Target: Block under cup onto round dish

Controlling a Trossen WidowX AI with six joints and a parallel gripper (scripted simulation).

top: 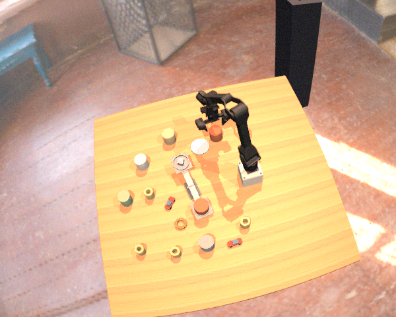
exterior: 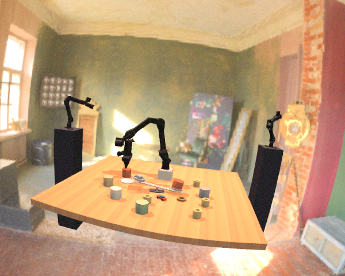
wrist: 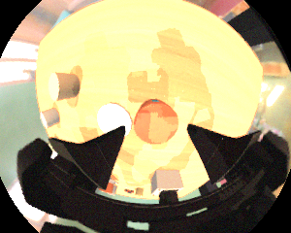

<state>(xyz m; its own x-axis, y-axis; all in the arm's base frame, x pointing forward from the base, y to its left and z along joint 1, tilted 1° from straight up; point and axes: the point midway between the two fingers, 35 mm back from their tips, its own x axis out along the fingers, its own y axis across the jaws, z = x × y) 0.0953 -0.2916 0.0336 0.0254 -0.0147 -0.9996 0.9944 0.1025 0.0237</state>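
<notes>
Right now the grey block is 220 mm ahead of my gripper tip, 140 mm to the left of it and 10 mm above it. Also, from my gripper tip: round dish (100 mm ahead, 30 mm to the left, 70 mm below); then balance beam (210 mm ahead, 270 mm to the left, 40 mm below); then beige cup (260 mm ahead, 80 mm to the right, 40 mm below).
</notes>
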